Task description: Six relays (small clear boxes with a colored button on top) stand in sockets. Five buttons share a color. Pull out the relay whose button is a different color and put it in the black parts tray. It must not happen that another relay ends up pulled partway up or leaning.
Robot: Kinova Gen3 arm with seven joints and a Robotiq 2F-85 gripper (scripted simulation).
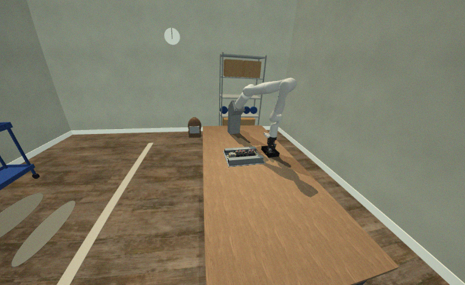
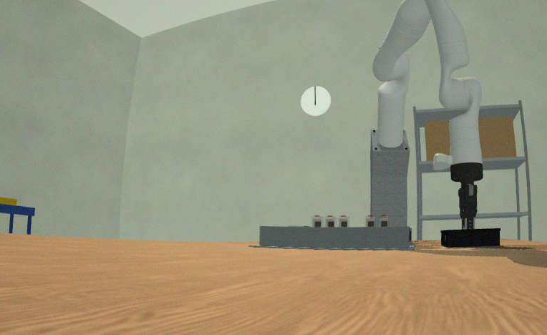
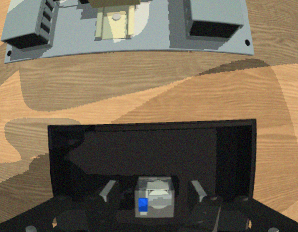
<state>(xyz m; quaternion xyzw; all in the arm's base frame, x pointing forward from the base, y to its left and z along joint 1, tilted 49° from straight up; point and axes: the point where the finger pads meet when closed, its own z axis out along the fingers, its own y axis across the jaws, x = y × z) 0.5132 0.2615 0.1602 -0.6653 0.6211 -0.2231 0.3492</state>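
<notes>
My gripper is now 2 cm above the black parts tray.
</notes>
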